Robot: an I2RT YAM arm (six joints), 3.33 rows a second.
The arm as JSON. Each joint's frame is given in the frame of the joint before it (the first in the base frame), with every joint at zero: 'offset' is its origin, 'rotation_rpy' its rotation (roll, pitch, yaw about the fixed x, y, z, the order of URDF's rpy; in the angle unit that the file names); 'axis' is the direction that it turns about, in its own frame. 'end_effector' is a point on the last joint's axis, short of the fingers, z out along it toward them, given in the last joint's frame.
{
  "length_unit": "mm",
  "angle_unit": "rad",
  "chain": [
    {
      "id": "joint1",
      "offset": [
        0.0,
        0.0,
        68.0
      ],
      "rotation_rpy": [
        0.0,
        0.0,
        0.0
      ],
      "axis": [
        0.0,
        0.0,
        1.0
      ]
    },
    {
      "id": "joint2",
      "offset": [
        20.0,
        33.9,
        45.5
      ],
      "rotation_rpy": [
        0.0,
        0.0,
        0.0
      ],
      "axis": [
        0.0,
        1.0,
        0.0
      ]
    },
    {
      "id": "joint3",
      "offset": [
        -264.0,
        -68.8,
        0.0
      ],
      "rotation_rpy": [
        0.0,
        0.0,
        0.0
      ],
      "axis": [
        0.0,
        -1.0,
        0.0
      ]
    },
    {
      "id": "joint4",
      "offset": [
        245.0,
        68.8,
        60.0
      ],
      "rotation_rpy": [
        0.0,
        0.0,
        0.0
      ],
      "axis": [
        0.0,
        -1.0,
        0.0
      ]
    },
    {
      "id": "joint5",
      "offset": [
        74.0,
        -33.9,
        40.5
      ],
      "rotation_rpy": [
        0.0,
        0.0,
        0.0
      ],
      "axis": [
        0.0,
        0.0,
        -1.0
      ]
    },
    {
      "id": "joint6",
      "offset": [
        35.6,
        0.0,
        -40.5
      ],
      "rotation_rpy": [
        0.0,
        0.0,
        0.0
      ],
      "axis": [
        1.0,
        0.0,
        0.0
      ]
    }
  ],
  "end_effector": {
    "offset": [
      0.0,
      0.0,
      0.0
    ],
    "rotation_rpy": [
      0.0,
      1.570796,
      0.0
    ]
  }
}
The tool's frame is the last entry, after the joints.
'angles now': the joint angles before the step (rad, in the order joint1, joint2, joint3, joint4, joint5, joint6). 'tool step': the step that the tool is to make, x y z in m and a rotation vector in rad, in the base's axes. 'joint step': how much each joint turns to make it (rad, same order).
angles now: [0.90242, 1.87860, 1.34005, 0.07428, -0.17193, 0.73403]
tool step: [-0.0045, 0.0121, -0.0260, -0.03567, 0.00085, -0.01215]
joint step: [0.02837, 0.05837, -0.01724, 0.04678, 0.04565, -0.00001]
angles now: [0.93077, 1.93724, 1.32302, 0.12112, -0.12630, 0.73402]
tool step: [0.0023, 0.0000, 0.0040, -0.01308, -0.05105, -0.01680]
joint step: [-0.00124, -0.00193, 0.00794, 0.00627, 0.03650, -0.03607]
